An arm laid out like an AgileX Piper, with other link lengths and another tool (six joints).
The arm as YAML. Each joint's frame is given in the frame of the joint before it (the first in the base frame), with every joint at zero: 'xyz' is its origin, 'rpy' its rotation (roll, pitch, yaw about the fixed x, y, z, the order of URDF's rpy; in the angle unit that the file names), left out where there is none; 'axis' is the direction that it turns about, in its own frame. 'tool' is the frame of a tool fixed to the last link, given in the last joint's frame.
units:
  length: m
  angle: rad
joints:
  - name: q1
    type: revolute
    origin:
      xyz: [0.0, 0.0, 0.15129]
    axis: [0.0, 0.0, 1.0]
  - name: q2
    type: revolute
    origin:
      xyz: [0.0, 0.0, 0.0]
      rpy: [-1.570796, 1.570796, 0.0]
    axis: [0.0, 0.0, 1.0]
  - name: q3
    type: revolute
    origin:
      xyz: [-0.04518, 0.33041, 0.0]
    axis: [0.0, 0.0, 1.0]
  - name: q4
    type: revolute
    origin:
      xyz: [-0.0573, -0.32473, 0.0]
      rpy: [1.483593, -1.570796, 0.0]
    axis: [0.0, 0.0, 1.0]
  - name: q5
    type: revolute
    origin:
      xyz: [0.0, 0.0, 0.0]
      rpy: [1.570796, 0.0, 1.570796]
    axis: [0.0, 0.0, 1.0]
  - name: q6
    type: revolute
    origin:
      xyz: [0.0, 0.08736, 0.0]
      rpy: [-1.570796, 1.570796, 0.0]
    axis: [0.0, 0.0, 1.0]
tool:
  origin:
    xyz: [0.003, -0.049, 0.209]
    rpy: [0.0, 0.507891, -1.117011]
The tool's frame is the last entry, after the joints.
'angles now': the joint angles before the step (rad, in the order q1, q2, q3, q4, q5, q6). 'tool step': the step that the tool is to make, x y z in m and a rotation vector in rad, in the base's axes. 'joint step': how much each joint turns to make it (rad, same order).
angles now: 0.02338, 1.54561, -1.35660, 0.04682, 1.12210, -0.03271
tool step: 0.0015, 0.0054, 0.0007, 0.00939, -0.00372, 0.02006
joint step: -0.00006, 0.00257, -0.00286, 0.01742, -0.00248, -0.02347
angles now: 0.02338, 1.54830, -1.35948, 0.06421, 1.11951, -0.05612
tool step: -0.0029, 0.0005, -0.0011, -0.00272, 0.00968, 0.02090
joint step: -0.00500, 0.00004, -0.00115, 0.00667, 0.01255, -0.02739
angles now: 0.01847, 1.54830, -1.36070, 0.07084, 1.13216, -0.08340
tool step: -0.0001, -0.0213, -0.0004, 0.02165, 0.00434, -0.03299
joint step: -0.06045, 0.00177, -0.00123, 0.03223, 0.00660, -0.03201
